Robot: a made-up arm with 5 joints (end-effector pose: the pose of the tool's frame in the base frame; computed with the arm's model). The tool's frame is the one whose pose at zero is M.
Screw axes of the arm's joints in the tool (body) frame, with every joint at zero. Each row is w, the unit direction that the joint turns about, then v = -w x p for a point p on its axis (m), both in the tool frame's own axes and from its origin. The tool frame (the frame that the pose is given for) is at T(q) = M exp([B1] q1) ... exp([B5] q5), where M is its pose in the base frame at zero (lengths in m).
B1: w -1 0 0 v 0 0.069 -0.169
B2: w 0 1 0 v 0.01 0 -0.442
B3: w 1 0 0 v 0 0.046 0.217
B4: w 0 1 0 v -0.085 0 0.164
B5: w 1 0 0 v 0 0.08 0.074
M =
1 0 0 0.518
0 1 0 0.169
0 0 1 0.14
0 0 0 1
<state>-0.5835 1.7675 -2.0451 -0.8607 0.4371</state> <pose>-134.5 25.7 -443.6 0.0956 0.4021 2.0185</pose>
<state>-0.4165 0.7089 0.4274 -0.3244 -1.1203</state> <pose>440.4 190.6 -129.3 -0.3189 0.4192 0.1102</pose>
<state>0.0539 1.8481 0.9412 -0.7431 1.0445</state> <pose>161.4 121.0 -392.8 1.0833 0.3954 -1.4237</pose>
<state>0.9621 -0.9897 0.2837 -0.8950 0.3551</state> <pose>371.2 549.1 189.2 -0.0909 -1.4602 1.1496</pose>
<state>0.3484 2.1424 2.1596 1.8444 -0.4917</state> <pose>-157.9 -460.6 -227.0 2.4742 1.2391 -0.2821</pose>
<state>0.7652 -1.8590 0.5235 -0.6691 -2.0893</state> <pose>-64.9 389.5 437.7 -0.7011 -2.2159 -1.2274</pose>
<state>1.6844 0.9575 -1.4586 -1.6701 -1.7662</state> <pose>463.9 -483.1 286.8 1.7861 0.7694 -1.7024</pose>
